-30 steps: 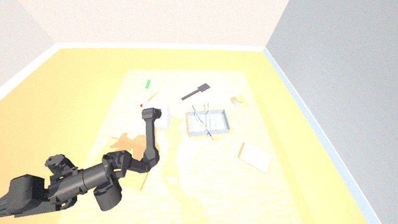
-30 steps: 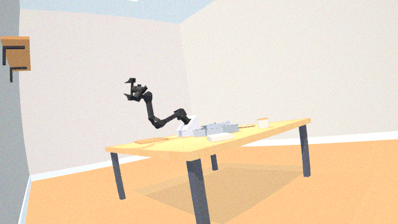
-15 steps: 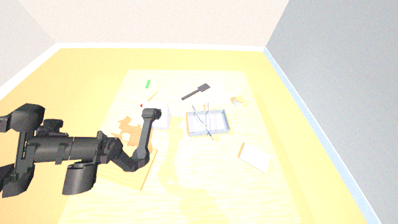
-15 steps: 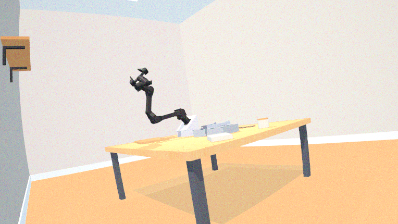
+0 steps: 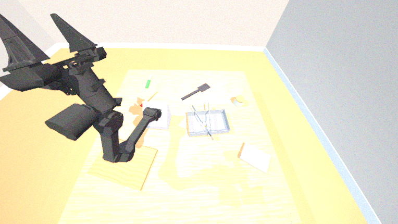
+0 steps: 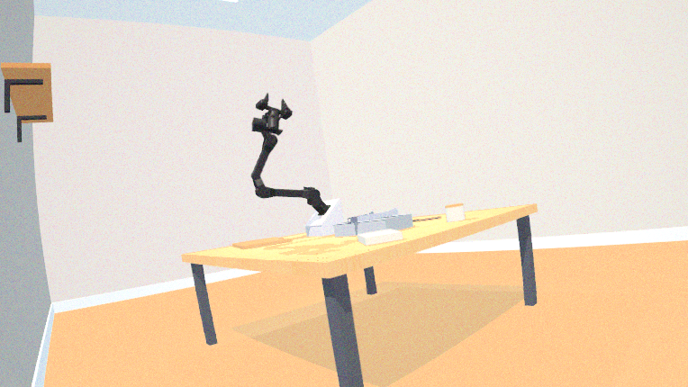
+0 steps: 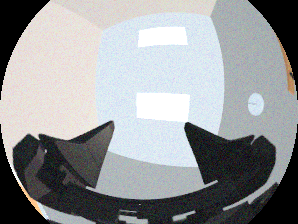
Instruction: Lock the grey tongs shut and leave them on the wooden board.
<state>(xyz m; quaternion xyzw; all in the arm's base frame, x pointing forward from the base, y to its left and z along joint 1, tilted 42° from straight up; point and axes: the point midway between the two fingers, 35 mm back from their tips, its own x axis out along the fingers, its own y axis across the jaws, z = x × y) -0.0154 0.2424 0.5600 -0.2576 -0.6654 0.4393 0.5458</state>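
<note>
Now: the grey roasting tin 70 cm below my gripper tip, 37 cm ahead of it and 21 cm to the left of it. From my gripper tip the other things lie so: dark spatula (73 cm below, 56 cm to the left, 26 cm ahead); then white slab (72 cm below, 71 cm ahead, 1 cm to the right); then wooden board (73 cm below, 15 cm behind, 13 cm to the right).
</note>
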